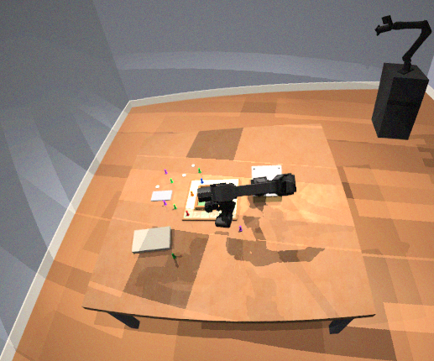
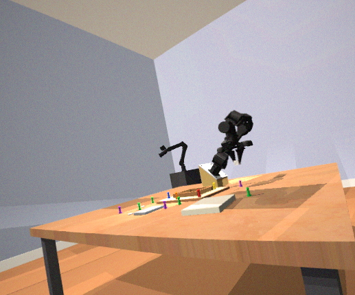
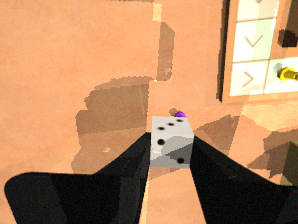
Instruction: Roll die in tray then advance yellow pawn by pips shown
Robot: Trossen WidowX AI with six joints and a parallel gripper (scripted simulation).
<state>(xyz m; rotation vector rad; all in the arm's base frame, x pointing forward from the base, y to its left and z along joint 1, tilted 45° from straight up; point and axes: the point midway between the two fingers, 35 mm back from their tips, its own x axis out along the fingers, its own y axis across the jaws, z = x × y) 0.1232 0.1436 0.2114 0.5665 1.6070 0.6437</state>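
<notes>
The yellow pawn is 3 cm ahead of my gripper tip, 15 cm to the right of it and 10 cm below it. From my gripper tip the other things lie so: green tray: 15 cm ahead, 21 cm to the right, 12 cm below; then red pawn: 25 cm ahead, 8 cm to the right, 10 cm below; then white die: right at my gripper tip.
</notes>
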